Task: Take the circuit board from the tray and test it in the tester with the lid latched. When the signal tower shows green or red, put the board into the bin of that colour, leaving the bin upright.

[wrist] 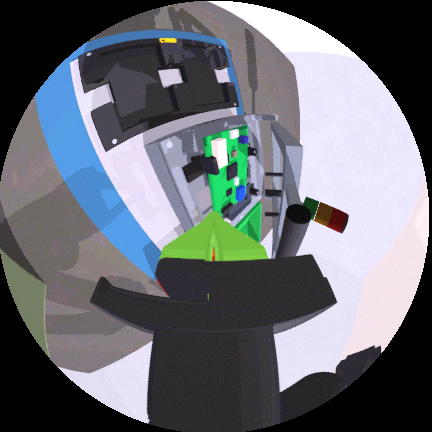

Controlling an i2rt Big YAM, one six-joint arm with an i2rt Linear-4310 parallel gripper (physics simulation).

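Places are measured from the arm's base along level axes (x right, y down, z ahead), in metres.
Pixels of known places: gripper, fingertip midpoint: [213, 216].
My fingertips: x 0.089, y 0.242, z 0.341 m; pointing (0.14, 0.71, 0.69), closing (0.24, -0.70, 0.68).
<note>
Ahead of a thing's pixels: the offset from my fingertips to its top centre. "spot": to the spot under its first point.
The circuit board @[dx -0.009, dy +0.009, dz +0.060 m] [231, 172], green with white, black and blue parts, sits in the grey tester @[spot: dx -0.057, dy +0.043, dz +0.006 m] [172, 155], near the middle of the wrist view. The tester's lid @[spot: dx -0.049, dy -0.056, dz +0.036 m] [291, 162] stands raised at the right, with black pins pointing toward the board. My gripper [213, 216] is shut with nothing between its lime-green fingers; the tips show just in front of the board's near end. The signal tower @[spot: dx +0.104, dy -0.117, dz +0.188 m] [331, 216] at the right has dark green, amber and red segments; none looks brightly lit. Part of a green bin @[dx +0.216, dy +0.056, dz +0.111 m] [254, 223] shows behind the fingers.
A black tray-like panel @[spot: dx -0.141, dy +0.085, dz +0.013 m] [137, 92] with cutouts and a yellow label lies at the upper left, inside a blue border [62, 135]. A dark cylinder @[spot: dx -0.024, dy -0.074, dz +0.001 m] [295, 232] stands beside the lid, right of the fingers. A small red edge shows left of the gripper body.
</note>
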